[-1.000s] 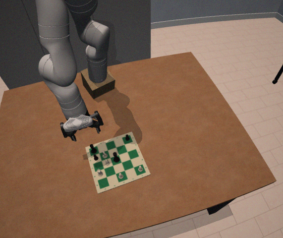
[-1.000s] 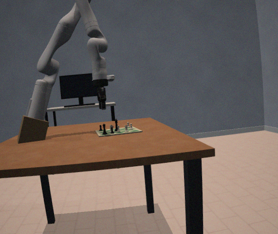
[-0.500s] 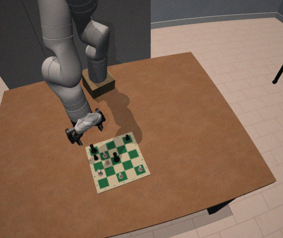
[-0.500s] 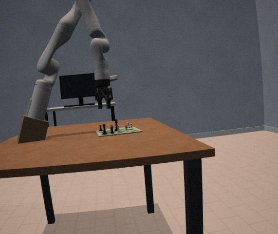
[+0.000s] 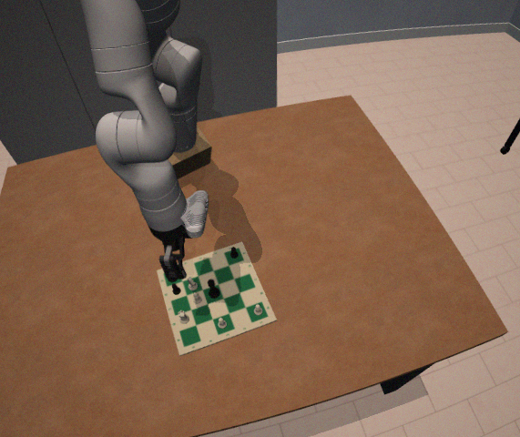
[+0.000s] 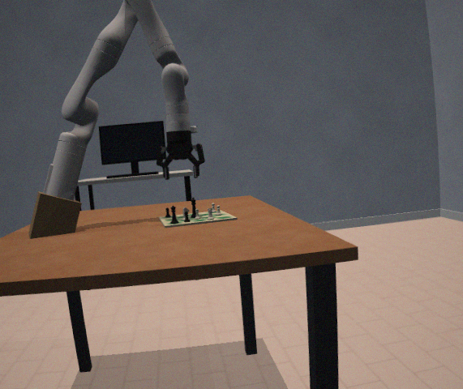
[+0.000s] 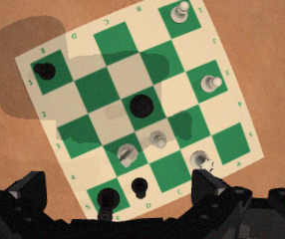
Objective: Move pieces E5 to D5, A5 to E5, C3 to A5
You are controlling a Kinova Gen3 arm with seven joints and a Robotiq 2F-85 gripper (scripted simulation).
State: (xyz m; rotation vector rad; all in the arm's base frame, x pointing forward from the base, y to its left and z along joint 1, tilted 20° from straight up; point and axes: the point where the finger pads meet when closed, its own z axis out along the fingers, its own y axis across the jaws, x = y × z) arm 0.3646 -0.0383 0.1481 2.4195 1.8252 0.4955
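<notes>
Now: hand 10 cm above the tall black piece, 4 cm to the right of it and 3 cm short of it. Also, from my hand: white rook: 12 cm below, 8 cm ahead, 4 cm to the right; chessboard: 14 cm below, 4 cm to the left, 3 cm ahead.
</notes>
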